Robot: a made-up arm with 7 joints.
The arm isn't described. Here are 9 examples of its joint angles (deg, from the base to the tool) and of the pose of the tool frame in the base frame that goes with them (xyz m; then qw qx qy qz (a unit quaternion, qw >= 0)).
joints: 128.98 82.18 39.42 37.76 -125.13 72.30 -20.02
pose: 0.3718 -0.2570 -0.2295 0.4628 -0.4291 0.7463 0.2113
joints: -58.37 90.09 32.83 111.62 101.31 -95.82 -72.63
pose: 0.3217 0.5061 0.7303 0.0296 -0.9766 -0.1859 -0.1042
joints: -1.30 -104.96 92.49 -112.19 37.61 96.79 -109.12
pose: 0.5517 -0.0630 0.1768 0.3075 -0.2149 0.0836 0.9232
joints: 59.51 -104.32 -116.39 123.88 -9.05 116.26 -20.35
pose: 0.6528 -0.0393 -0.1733 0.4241 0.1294 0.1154 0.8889
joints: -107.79 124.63 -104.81 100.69 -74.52 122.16 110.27
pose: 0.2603 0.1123 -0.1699 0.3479 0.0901 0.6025 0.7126
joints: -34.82 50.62 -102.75 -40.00 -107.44 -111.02 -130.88
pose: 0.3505 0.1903 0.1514 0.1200 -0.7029 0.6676 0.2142
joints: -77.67 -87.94 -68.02 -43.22 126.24 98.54 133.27
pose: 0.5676 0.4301 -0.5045 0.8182 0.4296 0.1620 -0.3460
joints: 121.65 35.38 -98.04 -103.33 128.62 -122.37 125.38
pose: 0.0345 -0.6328 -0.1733 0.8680 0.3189 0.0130 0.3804
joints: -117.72 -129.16 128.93 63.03 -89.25 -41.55 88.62
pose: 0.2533 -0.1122 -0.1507 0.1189 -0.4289 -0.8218 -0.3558
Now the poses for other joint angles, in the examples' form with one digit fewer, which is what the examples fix.
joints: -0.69 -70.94 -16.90 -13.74 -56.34 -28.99 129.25
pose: 0.511 -0.322 -0.077 0.423 -0.531 -0.717 -0.158
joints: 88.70 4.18 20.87 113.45 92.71 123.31 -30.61
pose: 0.872 -0.198 -0.272 0.468 -0.023 0.839 0.275
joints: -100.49 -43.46 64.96 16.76 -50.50 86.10 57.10
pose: 0.604 0.031 -0.120 0.598 0.661 -0.052 -0.450
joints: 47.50 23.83 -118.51 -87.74 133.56 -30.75 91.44
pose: 0.169 -0.085 -0.533 0.101 -0.489 0.747 0.439
